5 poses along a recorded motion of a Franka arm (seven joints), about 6.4 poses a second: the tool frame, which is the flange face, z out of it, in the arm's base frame.
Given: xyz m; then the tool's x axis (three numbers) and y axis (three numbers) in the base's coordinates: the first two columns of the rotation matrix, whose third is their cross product.
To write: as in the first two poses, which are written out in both.
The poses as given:
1: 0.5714 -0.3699 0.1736 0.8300 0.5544 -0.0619 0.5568 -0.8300 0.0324
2: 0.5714 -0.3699 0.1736 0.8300 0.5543 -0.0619 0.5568 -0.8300 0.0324
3: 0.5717 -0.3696 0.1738 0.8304 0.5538 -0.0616 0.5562 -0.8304 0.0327
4: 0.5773 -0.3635 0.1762 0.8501 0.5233 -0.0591 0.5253 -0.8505 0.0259
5: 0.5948 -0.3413 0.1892 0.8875 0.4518 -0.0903 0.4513 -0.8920 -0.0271
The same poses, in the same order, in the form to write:
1: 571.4 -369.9 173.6 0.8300 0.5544 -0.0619 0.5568 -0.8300 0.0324
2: 571.4 -369.9 173.6 0.8300 0.5543 -0.0619 0.5568 -0.8300 0.0324
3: 571.7 -369.6 173.8 0.8304 0.5538 -0.0616 0.5562 -0.8304 0.0327
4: 577.3 -363.5 176.2 0.8501 0.5233 -0.0591 0.5253 -0.8505 0.0259
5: 594.8 -341.3 189.2 0.8875 0.4518 -0.0903 0.4513 -0.8920 -0.0271
